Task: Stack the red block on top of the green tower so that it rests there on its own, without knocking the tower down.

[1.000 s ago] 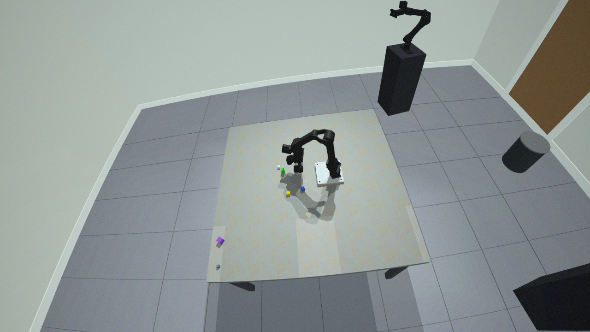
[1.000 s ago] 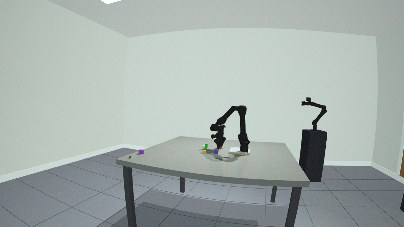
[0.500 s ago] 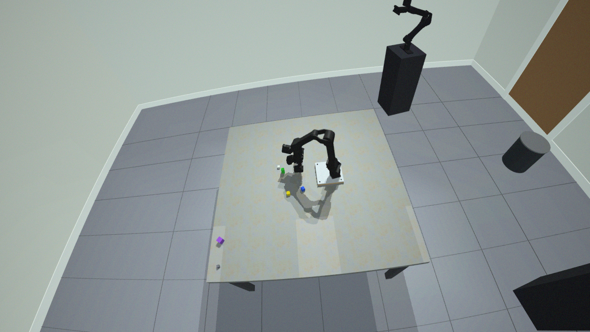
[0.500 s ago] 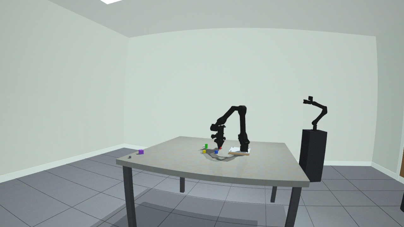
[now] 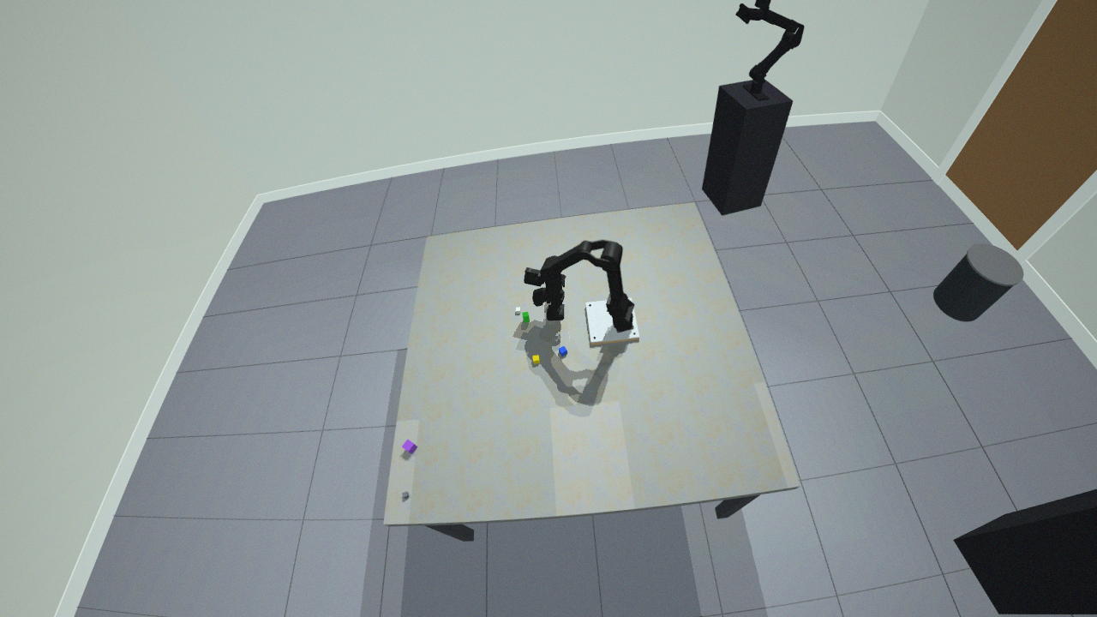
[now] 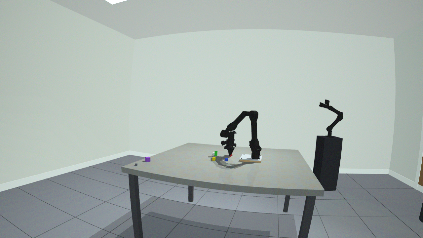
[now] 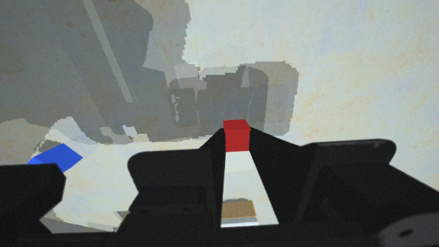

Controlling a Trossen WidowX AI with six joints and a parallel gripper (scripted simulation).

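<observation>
My gripper tip is now 15 cm short of the white block and 6 cm to the left of it. From my gripper tip the other things lie so: yellow block 13 cm ahead, 19 cm to the left; red block right at my gripper tip; blue block 3 cm ahead, 18 cm to the left.
</observation>
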